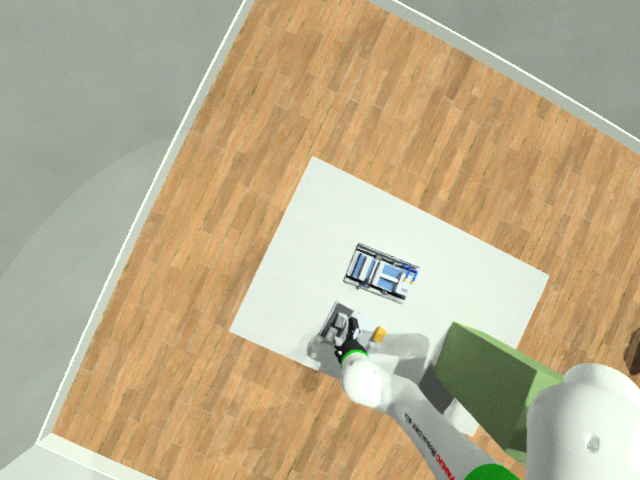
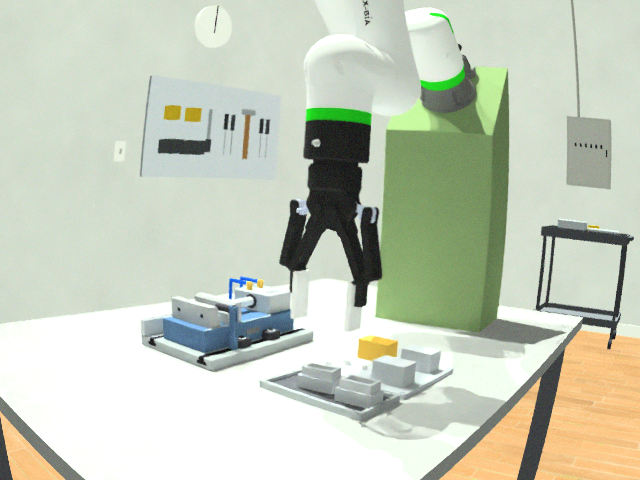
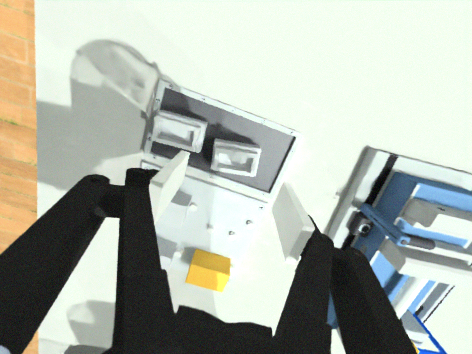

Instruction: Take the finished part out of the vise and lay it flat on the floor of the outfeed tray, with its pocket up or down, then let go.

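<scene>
Two light grey stepped parts with pockets up lie flat and apart on the dark floor of the outfeed tray. One part is nearer the tray's middle. The other part is near one end. My gripper is open and empty, above the tray and plate area, clear of both parts. The blue and grey vise stands beside the tray. No part shows between its jaws.
A pale plate with small pegs adjoins the tray. It holds two grey blocks, one nearer the tray and one farther off. A yellow block is by the plate. A tall green cabinet stands behind.
</scene>
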